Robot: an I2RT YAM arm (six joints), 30 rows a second.
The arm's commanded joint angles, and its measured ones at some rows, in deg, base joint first. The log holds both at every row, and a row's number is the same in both.
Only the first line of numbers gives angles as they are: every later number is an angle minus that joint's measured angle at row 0.
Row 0, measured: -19.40, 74.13, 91.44, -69.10, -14.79, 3.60
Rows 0 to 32, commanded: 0.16, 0.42, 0.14, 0.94, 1.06, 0.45; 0.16, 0.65, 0.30, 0.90, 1.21, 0.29; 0.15, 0.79, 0.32, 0.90, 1.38, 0.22; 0.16, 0.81, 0.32, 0.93, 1.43, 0.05; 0.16, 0.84, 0.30, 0.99, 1.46, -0.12; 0.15, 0.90, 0.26, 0.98, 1.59, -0.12; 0.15, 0.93, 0.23, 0.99, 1.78, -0.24; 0.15, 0.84, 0.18, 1.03, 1.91, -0.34; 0.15, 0.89, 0.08, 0.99, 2.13, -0.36; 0.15, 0.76, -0.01, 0.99, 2.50, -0.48; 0.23, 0.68, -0.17, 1.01, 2.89, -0.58; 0.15, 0.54, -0.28, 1.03, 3.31, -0.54; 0.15, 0.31, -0.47, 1.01, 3.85, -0.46; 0.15, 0.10, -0.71, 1.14, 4.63, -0.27; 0.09, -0.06, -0.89, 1.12, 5.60, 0.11; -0.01, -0.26, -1.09, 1.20, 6.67, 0.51; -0.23, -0.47, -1.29, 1.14, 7.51, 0.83; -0.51, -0.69, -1.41, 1.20, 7.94, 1.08; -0.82, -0.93, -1.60, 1.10, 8.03, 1.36; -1.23, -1.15, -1.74, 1.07, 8.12, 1.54; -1.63, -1.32, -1.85, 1.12, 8.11, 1.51; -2.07, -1.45, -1.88, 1.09, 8.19, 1.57; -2.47, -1.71, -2.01, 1.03, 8.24, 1.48; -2.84, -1.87, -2.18, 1.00, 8.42, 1.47; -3.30, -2.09, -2.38, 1.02, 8.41, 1.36; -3.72, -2.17, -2.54, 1.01, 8.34, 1.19; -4.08, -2.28, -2.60, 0.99, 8.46, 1.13; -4.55, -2.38, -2.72, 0.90, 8.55, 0.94; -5.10, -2.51, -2.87, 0.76, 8.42, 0.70; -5.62, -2.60, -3.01, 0.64, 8.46, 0.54; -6.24, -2.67, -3.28, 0.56, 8.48, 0.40; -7.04, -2.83, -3.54, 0.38, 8.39, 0.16; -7.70, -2.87, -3.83, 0.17, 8.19, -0.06
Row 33, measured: -6.53, -2.54, -3.39, 0.37, 7.76, 0.89
